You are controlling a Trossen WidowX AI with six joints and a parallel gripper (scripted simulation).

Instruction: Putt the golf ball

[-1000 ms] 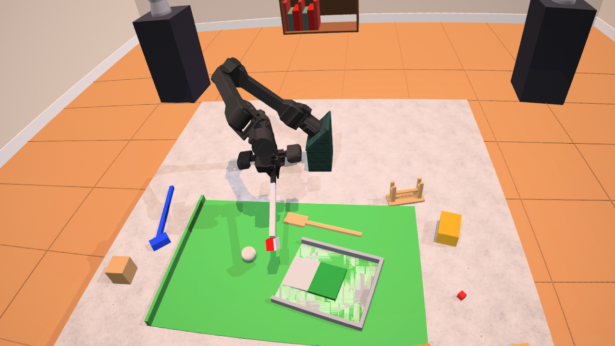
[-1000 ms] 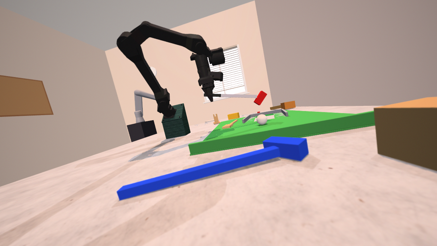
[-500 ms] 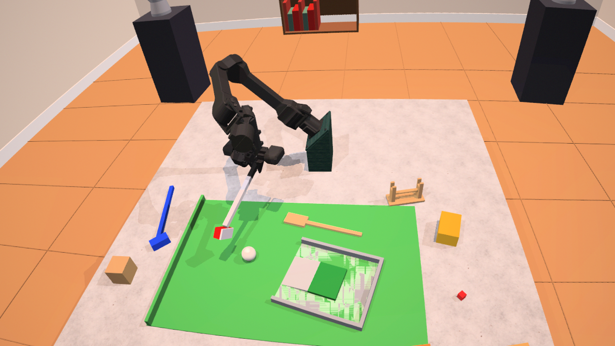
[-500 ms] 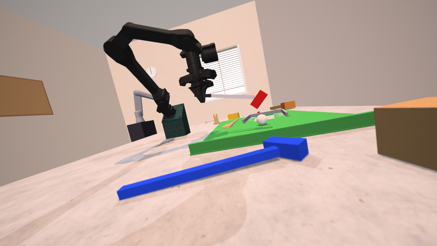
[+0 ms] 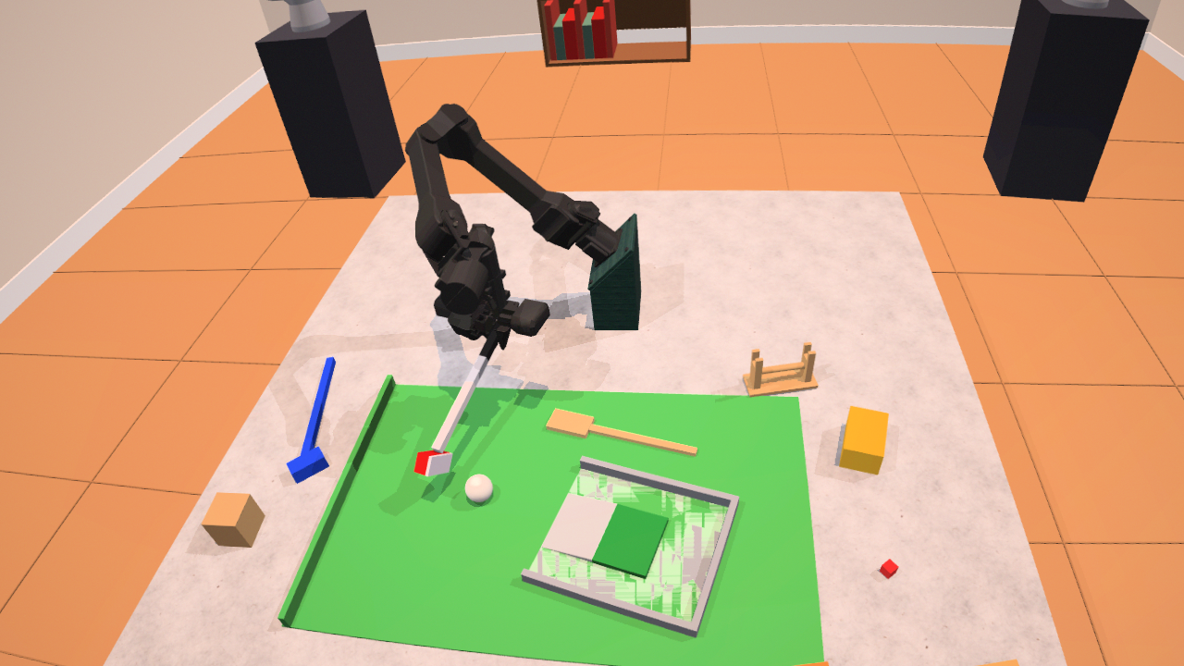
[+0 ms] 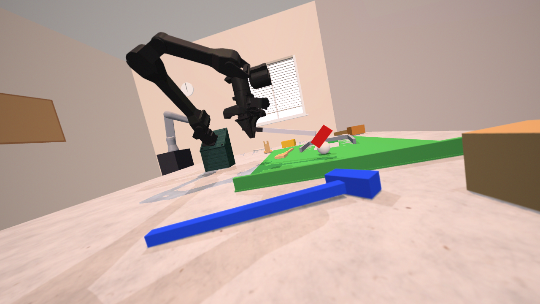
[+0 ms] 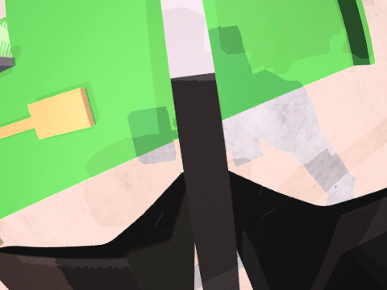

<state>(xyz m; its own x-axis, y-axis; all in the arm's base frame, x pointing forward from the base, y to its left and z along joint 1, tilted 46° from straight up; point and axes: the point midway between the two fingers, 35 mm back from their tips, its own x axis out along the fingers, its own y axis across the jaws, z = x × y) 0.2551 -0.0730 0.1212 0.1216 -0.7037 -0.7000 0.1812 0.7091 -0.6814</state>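
My gripper tip is 120 mm short of the red putter and 20 mm to the left of it. Round my gripper tip: green mat 220 mm ahead, 150 mm to the left, 100 mm below; blue putter 330 mm to the right, 120 mm ahead, 90 mm below; white golf ball 230 mm ahead, 80 mm below, 20 mm to the left.
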